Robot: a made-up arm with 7 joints.
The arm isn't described. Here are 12 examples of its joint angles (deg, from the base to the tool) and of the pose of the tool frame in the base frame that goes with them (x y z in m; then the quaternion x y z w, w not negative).
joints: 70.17 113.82 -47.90 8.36 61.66 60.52 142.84
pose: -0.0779 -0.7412 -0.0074 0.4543 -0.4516 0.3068 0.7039
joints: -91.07 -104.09 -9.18 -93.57 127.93 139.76 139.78
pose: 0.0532 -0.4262 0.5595 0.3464 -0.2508 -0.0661 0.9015
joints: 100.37 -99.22 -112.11 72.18 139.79 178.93 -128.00
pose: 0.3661 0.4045 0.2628 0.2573 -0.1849 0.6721 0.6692
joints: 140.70 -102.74 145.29 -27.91 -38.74 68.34 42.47
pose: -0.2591 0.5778 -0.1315 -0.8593 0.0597 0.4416 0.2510
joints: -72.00 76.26 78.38 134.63 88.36 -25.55 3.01
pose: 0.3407 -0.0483 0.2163 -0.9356 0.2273 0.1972 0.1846
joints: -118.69 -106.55 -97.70 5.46 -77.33 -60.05 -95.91
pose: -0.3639 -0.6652 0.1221 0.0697 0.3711 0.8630 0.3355
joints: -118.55 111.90 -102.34 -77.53 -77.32 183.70 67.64
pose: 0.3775 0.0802 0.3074 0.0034 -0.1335 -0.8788 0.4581
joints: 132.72 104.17 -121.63 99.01 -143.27 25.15 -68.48
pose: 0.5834 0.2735 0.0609 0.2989 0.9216 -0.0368 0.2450
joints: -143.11 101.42 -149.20 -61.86 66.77 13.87 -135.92
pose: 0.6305 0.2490 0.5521 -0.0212 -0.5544 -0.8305 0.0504
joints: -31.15 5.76 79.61 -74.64 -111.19 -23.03 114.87
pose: -0.4429 -0.4157 0.5542 0.2821 0.7659 -0.0306 0.5770
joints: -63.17 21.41 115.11 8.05 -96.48 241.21 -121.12
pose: -0.1835 0.1377 0.9380 -0.8035 -0.5793 0.1279 0.0491
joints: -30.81 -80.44 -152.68 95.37 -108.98 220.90 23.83
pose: 0.1370 -0.3822 0.6807 0.9775 0.1307 -0.1132 0.1207
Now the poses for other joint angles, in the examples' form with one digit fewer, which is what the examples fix.
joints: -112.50 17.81 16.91 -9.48 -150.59 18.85 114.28
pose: 0.205 0.363 1.007 -0.710 0.124 0.364 0.591
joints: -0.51 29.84 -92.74 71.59 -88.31 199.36 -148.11
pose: -0.242 -0.359 0.729 -0.423 0.342 -0.467 0.697
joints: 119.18 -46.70 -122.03 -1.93 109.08 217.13 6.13
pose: -0.112 0.536 0.664 0.445 0.468 -0.343 0.682
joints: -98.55 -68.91 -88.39 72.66 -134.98 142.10 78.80
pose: -0.476 -0.399 0.270 0.778 -0.477 -0.397 0.098
